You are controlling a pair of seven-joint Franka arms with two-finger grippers.
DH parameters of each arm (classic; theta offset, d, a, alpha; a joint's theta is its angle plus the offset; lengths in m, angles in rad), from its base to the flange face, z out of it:
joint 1: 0 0.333 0 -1.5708
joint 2: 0 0 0 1.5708
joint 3: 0 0.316 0.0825 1.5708
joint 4: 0 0 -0.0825 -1.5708
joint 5: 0 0.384 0 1.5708
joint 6: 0 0 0.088 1.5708
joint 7: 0 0.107 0 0
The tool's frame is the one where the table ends.
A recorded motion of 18 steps. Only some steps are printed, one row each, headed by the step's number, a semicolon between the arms.
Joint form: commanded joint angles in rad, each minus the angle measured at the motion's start. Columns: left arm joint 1, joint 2, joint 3, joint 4, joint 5, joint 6, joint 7; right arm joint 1, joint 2, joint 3, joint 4, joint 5, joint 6, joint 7.
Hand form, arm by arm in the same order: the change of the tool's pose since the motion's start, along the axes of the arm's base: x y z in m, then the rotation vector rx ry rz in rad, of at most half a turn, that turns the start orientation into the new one. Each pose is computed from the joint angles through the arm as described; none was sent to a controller.
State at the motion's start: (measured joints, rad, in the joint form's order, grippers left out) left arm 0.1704 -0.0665 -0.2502 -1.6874 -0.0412 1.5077 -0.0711; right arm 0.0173 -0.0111 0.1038 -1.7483 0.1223 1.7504 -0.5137
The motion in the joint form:
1: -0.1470 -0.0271 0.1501 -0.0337 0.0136 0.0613 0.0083; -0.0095 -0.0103 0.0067 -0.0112 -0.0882 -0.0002 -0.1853
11: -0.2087 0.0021 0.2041 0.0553 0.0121 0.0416 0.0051; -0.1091 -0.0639 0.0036 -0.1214 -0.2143 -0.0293 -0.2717
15: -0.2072 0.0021 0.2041 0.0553 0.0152 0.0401 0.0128; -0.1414 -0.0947 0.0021 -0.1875 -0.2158 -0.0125 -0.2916
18: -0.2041 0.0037 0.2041 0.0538 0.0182 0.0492 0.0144; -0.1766 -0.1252 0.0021 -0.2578 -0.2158 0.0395 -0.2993
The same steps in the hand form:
1: -0.0021 0.0053 0.0041 0.0015 -0.0567 -0.0046; -0.0023 -0.0095 -0.0003 -0.0882 -0.0234 0.1967
11: 0.0070 0.0017 0.0291 -0.0096 -0.0964 -0.0099; -0.0240 -0.0776 -0.0259 -0.2121 0.0693 0.2084
15: 0.0070 0.0029 0.0290 -0.0069 -0.0953 -0.0163; -0.0366 -0.0950 -0.0396 -0.2120 0.0915 0.1980
18: 0.0086 0.0048 0.0282 -0.0043 -0.1016 -0.0147; -0.0470 -0.1120 -0.0530 -0.2135 0.0832 0.1737

